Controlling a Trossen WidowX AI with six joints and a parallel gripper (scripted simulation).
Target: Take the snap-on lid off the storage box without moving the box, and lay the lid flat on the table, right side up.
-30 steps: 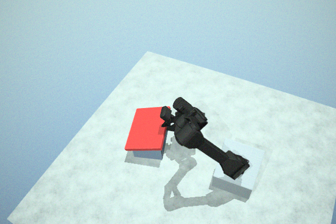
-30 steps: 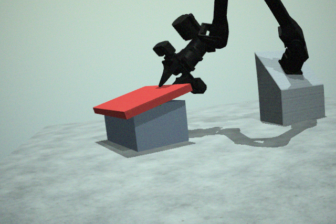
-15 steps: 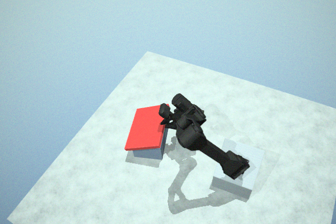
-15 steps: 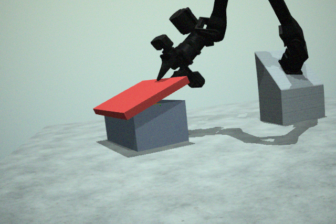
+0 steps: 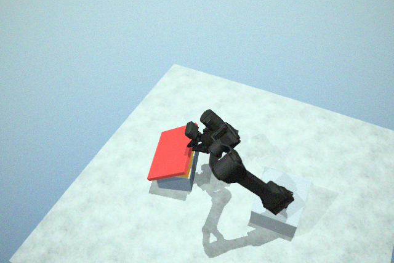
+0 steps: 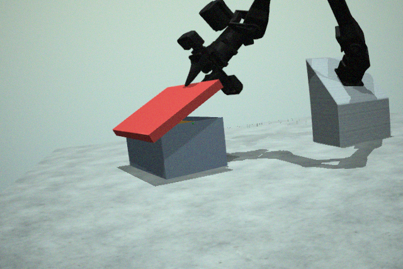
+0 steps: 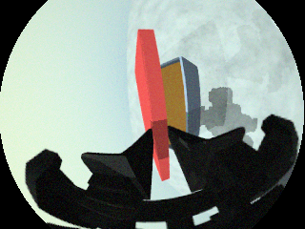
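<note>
Now: the red lid 70 mm ahead of my gripper tip, 20 mm to the left of it and 30 mm below it. Also, from my gripper tip: blue-grey storage box (50 mm ahead, 20 mm to the left, 110 mm below).
</note>
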